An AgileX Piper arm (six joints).
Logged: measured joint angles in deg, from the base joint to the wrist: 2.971 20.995 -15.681 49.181 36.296 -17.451; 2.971 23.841 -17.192 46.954 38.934 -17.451; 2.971 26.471 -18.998 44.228 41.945 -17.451; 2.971 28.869 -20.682 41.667 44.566 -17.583; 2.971 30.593 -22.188 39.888 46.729 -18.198; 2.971 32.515 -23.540 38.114 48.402 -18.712; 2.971 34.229 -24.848 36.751 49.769 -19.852; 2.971 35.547 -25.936 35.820 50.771 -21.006; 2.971 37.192 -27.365 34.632 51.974 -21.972; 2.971 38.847 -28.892 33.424 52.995 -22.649; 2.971 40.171 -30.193 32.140 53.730 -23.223; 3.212 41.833 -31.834 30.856 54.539 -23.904; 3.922 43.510 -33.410 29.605 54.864 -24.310; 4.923 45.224 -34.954 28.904 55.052 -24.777; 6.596 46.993 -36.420 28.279 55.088 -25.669; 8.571 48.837 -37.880 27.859 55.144 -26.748; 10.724 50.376 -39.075 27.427 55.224 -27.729; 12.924 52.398 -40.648 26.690 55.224 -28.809; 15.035 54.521 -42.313 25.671 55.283 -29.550; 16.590 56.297 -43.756 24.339 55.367 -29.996
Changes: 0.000 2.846 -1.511 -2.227 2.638 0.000; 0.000 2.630 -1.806 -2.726 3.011 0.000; 0.000 2.398 -1.684 -2.561 2.621 -0.132; 0.000 1.724 -1.506 -1.779 2.163 -0.615; 0.000 1.922 -1.352 -1.774 1.673 -0.514; 0.000 1.714 -1.308 -1.363 1.367 -1.140; 0.000 1.318 -1.088 -0.931 1.002 -1.154; 0.000 1.645 -1.429 -1.188 1.203 -0.966; 0.000 1.655 -1.527 -1.208 1.021 -0.677; 0.000 1.324 -1.301 -1.284 0.735 -0.574; 0.241 1.662 -1.641 -1.284 0.809 -0.681; 0.710 1.677 -1.576 -1.251 0.325 -0.406; 1.001 1.714 -1.544 -0.701 0.188 -0.467; 1.673 1.769 -1.466 -0.625 0.036 -0.892; 1.975 1.844 -1.460 -0.420 0.056 -1.079; 2.153 1.539 -1.195 -0.432 0.080 -0.981; 2.200 2.022 -1.573 -0.737 0.000 -1.080; 2.111 2.123 -1.665 -1.019 0.059 -0.741; 1.555 1.776 -1.443 -1.332 0.084 -0.446
